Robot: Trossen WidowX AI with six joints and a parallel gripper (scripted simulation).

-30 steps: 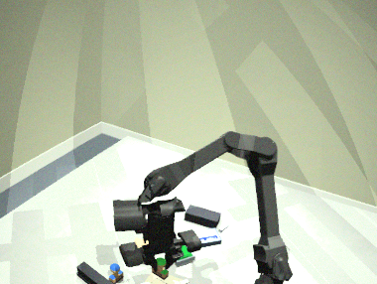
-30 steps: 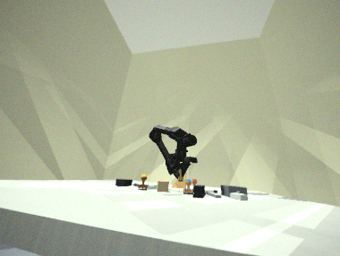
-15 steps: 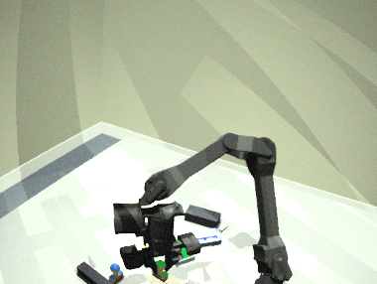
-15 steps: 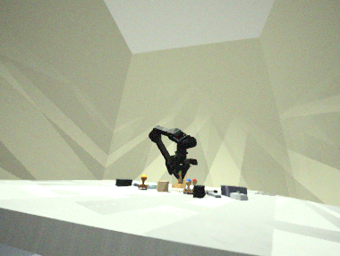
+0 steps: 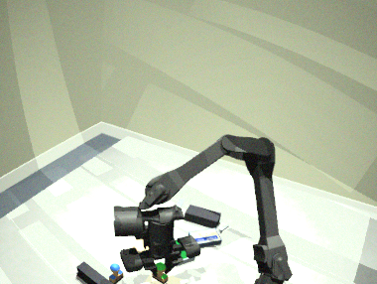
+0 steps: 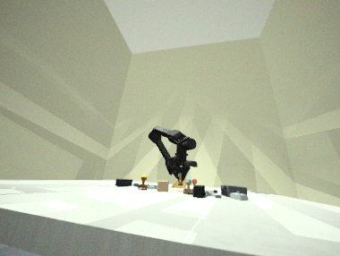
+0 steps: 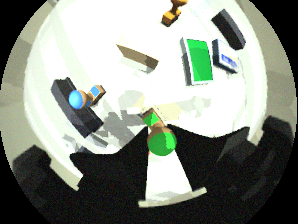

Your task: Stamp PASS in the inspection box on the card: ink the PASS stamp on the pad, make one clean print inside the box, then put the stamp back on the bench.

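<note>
The blue-knobbed stamp is 110 mm ahead of my gripper tip, 50 mm to the left of it and 30 mm below it. The rest, counted from my gripper tip: green-knob stamp: right at my gripper tip; then green ink pad: 20 mm ahead, 140 mm to the right, 50 mm below; then tan box: 90 mm ahead, 70 mm to the right, 30 mm below.
</note>
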